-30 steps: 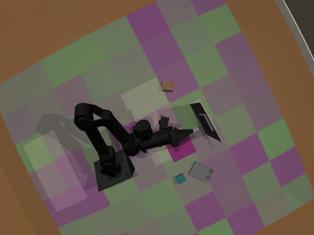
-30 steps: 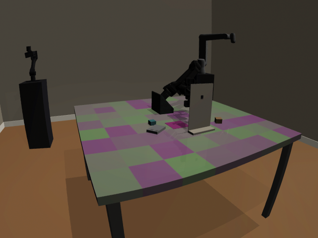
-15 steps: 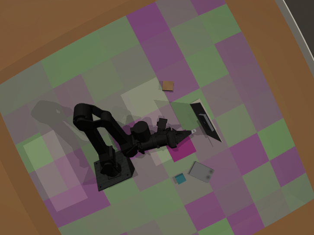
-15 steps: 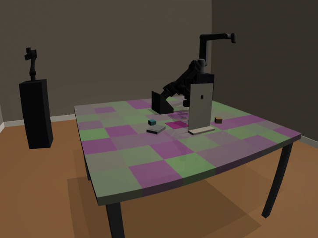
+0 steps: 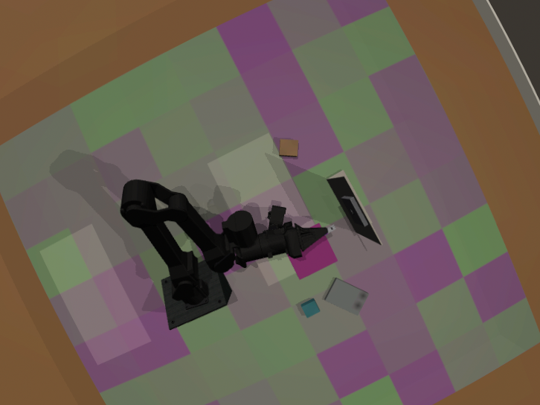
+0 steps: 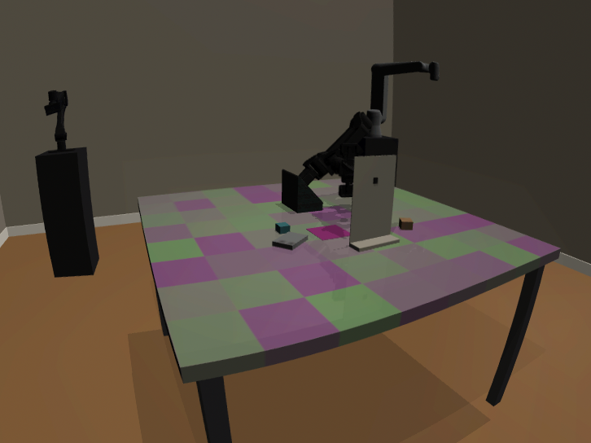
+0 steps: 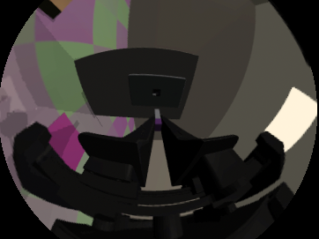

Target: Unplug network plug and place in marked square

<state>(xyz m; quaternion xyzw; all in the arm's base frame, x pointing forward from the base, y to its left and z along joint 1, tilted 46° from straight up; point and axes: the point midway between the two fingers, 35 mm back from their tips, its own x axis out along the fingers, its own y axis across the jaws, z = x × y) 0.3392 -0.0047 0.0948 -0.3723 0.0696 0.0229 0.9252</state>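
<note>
Now: gripper tip 20 cm above the magenta marked square, 7 cm to the left of it and 5 cm past it. Also, from my gripper tip: upright panel 9 cm ahead, 8 cm below, 2 cm to the left; then flat grey plate 23 cm to the right, 20 cm below, 1 cm ahead; then orange cube 22 cm to the left, 19 cm below, 1 cm behind.
</note>
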